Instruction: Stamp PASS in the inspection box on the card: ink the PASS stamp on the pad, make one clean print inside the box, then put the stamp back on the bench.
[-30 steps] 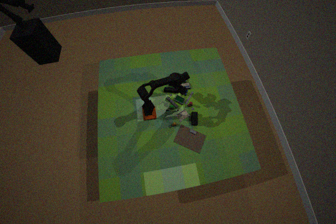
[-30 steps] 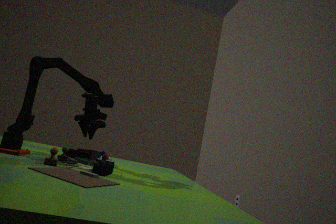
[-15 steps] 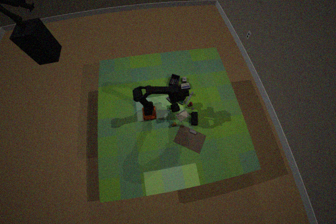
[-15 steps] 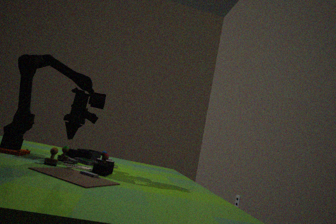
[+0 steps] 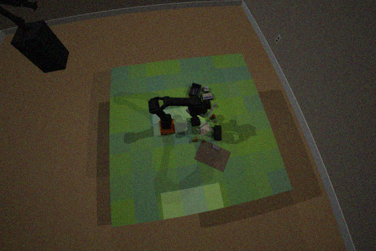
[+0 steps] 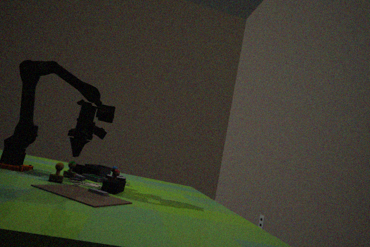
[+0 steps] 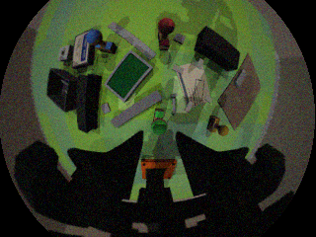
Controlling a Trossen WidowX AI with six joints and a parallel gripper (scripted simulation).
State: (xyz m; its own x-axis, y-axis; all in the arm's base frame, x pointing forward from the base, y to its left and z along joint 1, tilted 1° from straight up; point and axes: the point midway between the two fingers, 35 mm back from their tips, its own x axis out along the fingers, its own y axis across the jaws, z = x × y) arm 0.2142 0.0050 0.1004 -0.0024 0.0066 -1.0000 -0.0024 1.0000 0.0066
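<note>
Now: gripper tip 150 mm short of the blue-knobbed stamp, 120 mm to the right of it and 60 mm above it. Round my gripper tip: grey strip: 180 mm ahead, 70 mm to the left, 80 mm below; then red-knobbed stamp: 160 mm ahead, 60 mm below; then tan-knobbed stamp: 10 mm behind, 160 mm to the right, 60 mm below.
</note>
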